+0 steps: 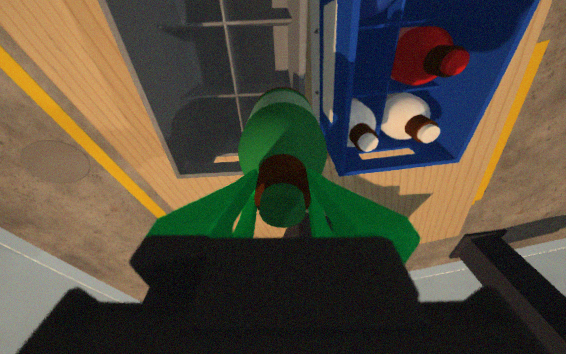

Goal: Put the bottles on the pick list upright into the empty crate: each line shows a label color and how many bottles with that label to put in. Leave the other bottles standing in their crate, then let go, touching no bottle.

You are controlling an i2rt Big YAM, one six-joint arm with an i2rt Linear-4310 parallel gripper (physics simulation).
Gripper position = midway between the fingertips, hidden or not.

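Note:
My gripper (282, 176). Red bottle (423, 53), green bottle (282, 139).

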